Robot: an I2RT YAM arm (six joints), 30 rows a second.
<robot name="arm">
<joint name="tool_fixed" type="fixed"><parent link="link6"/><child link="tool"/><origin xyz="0 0 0" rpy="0 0 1.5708"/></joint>
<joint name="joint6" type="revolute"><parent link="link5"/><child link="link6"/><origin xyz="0.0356 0 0.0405" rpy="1.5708 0 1.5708"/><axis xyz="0 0 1"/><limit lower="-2.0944" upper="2.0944"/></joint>
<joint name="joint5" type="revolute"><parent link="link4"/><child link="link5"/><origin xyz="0.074 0.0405 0.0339" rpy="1.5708 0 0"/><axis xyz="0 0 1"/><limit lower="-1.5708" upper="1.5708"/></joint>
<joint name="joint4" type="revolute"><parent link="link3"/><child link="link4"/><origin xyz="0.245 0.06 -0.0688" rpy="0 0 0"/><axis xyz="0 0 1"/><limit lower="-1.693" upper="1.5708"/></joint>
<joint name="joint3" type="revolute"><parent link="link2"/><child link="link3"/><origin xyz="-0.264 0 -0.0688" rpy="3.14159 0 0"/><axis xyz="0 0 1"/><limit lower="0" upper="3.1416"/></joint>
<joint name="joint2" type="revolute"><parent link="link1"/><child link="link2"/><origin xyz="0.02 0.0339 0.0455" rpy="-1.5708 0 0"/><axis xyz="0 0 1"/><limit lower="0" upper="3.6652"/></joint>
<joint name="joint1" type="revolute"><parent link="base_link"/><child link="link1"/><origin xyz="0 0 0.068" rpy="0 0 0"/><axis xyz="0 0 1"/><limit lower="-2.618" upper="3.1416"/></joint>
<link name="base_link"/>
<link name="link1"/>
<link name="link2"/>
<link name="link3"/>
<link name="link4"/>
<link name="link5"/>
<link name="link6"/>
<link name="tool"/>
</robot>
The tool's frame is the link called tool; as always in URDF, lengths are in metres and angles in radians.
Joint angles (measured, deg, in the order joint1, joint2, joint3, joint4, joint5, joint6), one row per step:
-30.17, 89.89, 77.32, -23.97, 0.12, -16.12
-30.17, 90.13, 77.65, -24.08, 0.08, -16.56
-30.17, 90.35, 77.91, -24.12, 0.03, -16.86
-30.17, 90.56, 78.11, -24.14, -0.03, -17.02
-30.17, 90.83, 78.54, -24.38, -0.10, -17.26
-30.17, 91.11, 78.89, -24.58, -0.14, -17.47
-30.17, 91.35, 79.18, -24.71, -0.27, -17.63
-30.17, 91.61, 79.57, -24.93, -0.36, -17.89
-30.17, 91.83, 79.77, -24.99, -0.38, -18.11
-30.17, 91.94, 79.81, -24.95, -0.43, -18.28
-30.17, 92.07, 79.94, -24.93, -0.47, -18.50
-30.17, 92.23, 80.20, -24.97, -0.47, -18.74
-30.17, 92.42, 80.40, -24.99, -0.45, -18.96
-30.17, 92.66, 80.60, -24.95, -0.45, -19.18
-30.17, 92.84, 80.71, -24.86, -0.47, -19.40
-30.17, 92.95, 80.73, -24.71, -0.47, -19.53
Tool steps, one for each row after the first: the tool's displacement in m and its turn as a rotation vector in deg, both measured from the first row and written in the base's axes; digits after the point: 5 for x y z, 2 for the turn. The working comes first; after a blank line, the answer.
Tool pose at each row, in the base's axes (x y z in m, rotation vector in deg; the steps are taken from these numbers as rounded here):
0.31097, -0.18085, 0.31749, 15.80, 127.69, -25.59
0.31191, -0.18137, 0.31785, 15.30, 127.81, -25.78
0.31280, -0.18185, 0.31802, 14.94, 127.87, -25.89
0.31363, -0.18229, 0.31793, 14.73, 127.93, -25.90
0.31463, -0.18282, 0.31849, 14.43, 128.05, -25.92
0.31562, -0.18337, 0.31858, 14.19, 128.22, -25.94
0.31653, -0.18381, 0.31865, 13.95, 128.31, -25.86
0.31749, -0.18430, 0.31906, 13.61, 128.45, -25.87
0.31830, -0.18475, 0.31882, 13.37, 128.57, -25.94
0.31873, -0.18497, 0.31845, 13.15, 128.63, -25.96
0.31928, -0.18526, 0.31846, 12.88, 128.65, -26.04
0.31996, -0.18566, 0.31896, 12.61, 128.64, -26.20
0.32070, -0.18610, 0.31895, 12.38, 128.69, -26.33
0.32166, -0.18666, 0.31873, 12.13, 128.74, -26.45
0.32241, -0.18708, 0.31841, 11.87, 128.76, -26.55
0.32292, -0.18738, 0.31808, 11.72, 128.73, -26.64

0.00094, -0.00052, 0.00036, -0.27, 0.19, 0.29
0.00183, -0.00100, 0.00053, -0.46, 0.29, 0.51
0.00266, -0.00144, 0.00044, -0.52, 0.37, 0.65
0.00366, -0.00197, 0.00100, -0.61, 0.51, 0.85
0.00465, -0.00252, 0.00109, -0.67, 0.69, 1.01
0.00556, -0.00296, 0.00116, -0.67, 0.78, 1.21
0.00652, -0.00345, 0.00157, -0.76, 0.94, 1.44
0.00733, -0.00390, 0.00133, -0.87, 1.09, 1.59
0.00776, -0.00412, 0.00096, -0.94, 1.17, 1.73
0.00831, -0.00441, 0.00097, -1.08, 1.23, 1.90
0.00899, -0.00481, 0.00147, -1.28, 1.27, 2.03
0.00973, -0.00525, 0.00146, -1.44, 1.37, 2.15
0.01069, -0.00581, 0.00124, -1.59, 1.46, 2.28
0.01144, -0.00623, 0.00092, -1.75, 1.52, 2.43
0.01195, -0.00653, 0.00059, -1.86, 1.53, 2.51

